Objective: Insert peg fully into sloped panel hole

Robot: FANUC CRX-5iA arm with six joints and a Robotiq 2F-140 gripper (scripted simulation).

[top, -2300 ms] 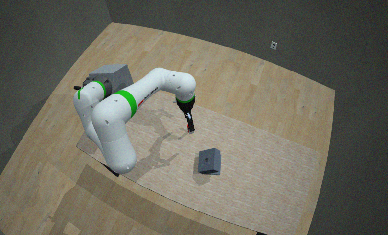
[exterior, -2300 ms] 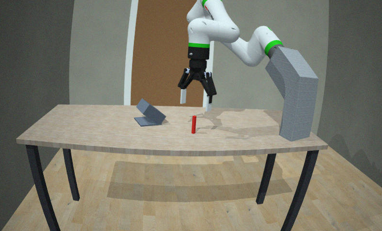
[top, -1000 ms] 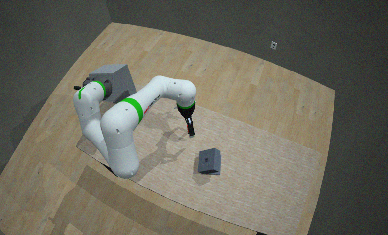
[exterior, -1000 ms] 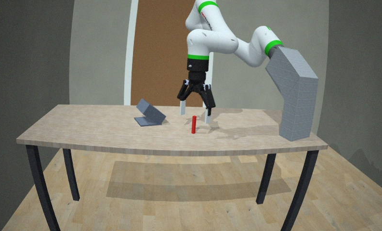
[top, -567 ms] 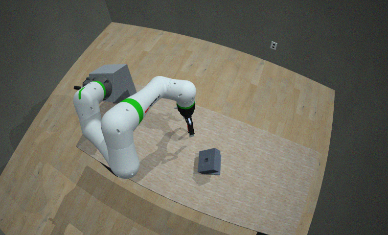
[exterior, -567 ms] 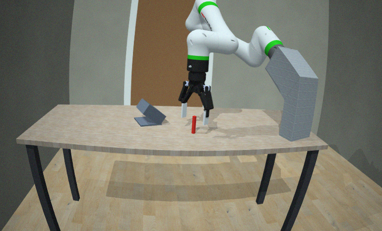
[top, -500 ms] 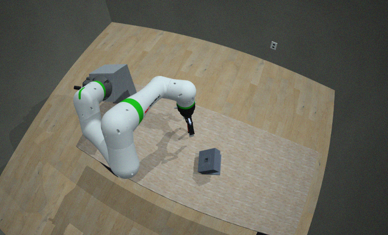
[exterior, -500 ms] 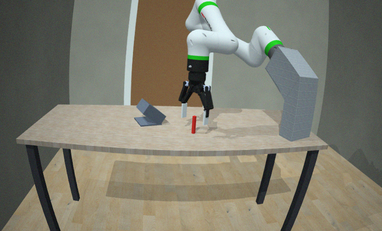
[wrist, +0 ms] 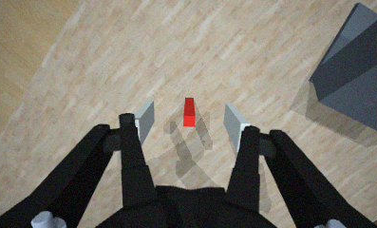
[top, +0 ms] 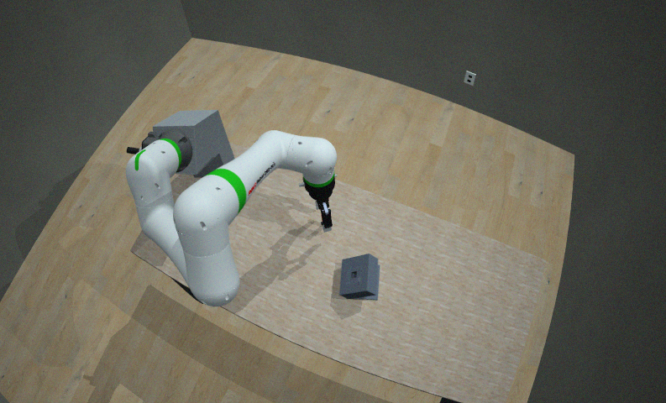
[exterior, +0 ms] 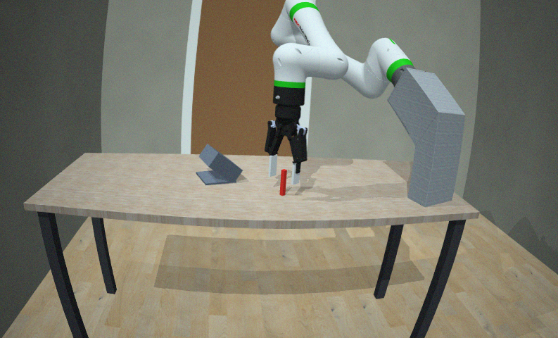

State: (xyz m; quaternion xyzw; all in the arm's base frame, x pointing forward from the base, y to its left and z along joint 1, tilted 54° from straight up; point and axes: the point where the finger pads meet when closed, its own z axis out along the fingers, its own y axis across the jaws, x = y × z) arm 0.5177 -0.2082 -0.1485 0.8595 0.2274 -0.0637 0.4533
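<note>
Right now my hand is 40 mm above the red peg. From my hand the other things lie so: grey base plate: 190 mm to the right, 170 mm ahead, 70 mm below.
</note>
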